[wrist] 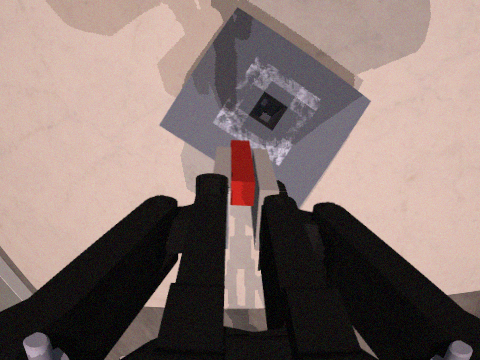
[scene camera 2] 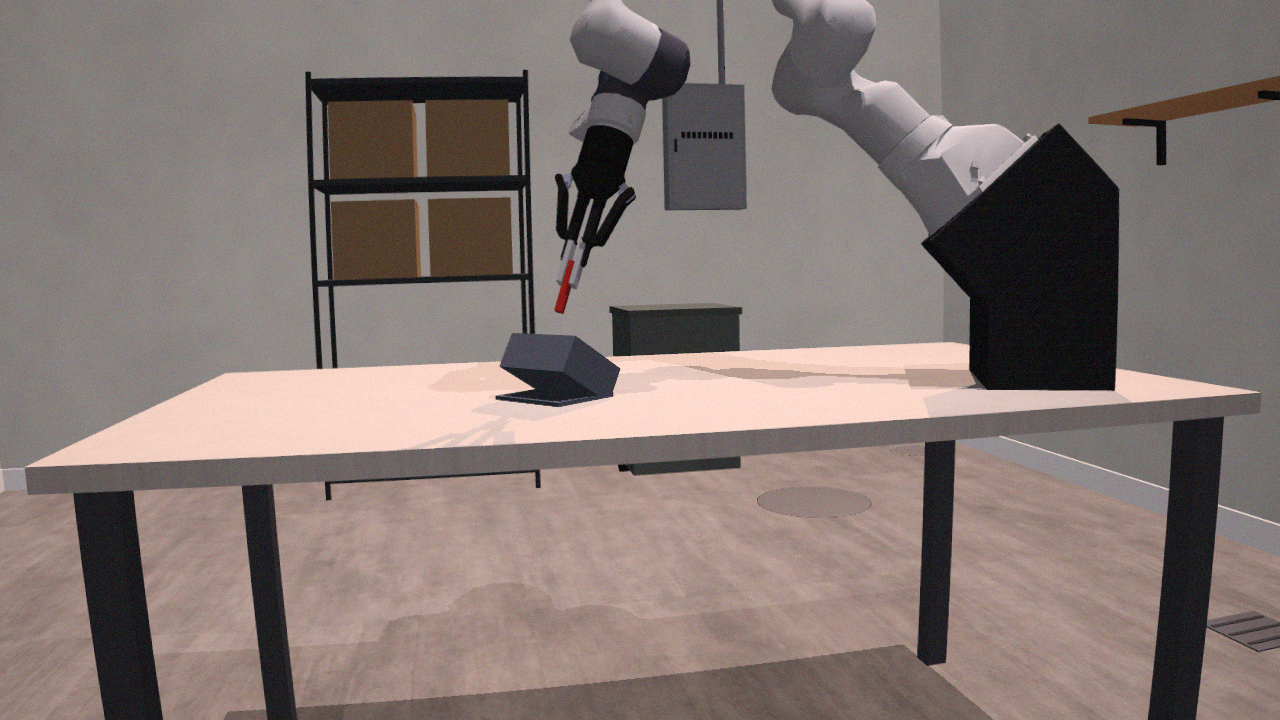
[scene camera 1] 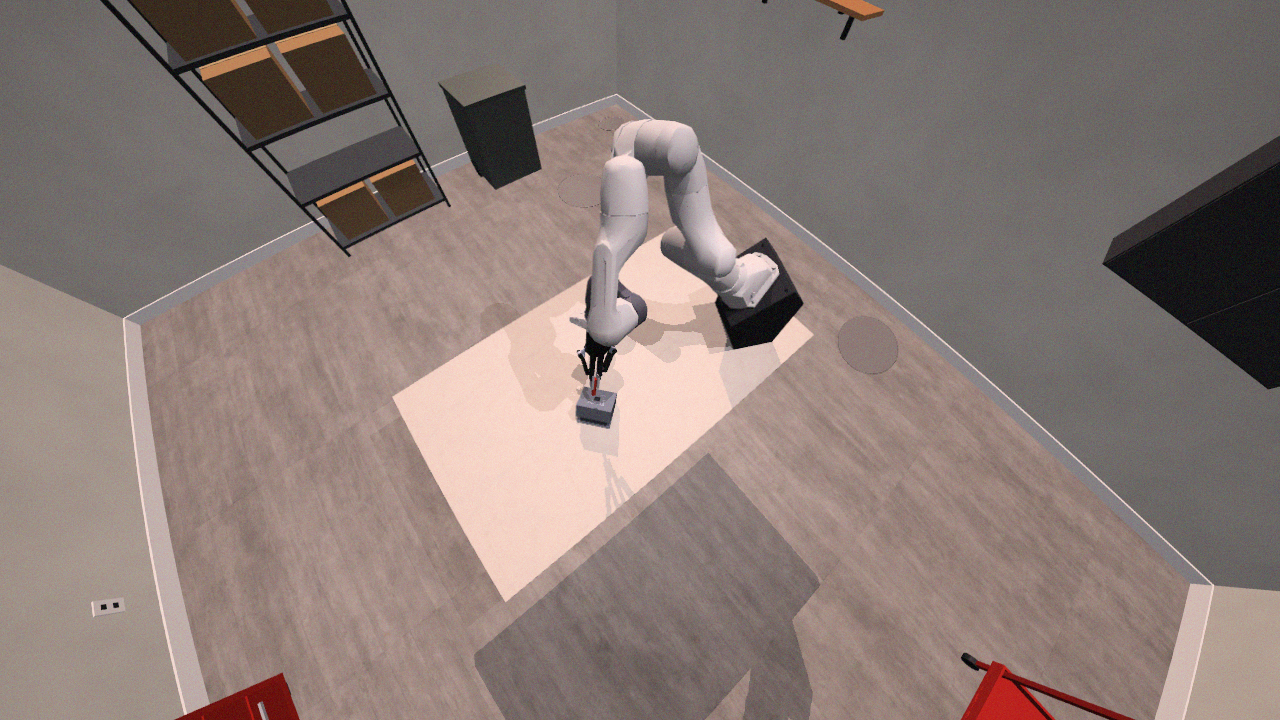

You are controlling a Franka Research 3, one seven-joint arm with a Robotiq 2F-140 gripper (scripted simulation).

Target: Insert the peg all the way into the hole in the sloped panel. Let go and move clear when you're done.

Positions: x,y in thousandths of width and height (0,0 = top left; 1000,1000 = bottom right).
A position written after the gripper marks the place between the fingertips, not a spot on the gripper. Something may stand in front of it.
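Observation:
Gripper (scene camera 1: 464,537). Gripper (scene camera 2: 443,395). Red peg (wrist: 505,482), gripper (wrist: 501,476).

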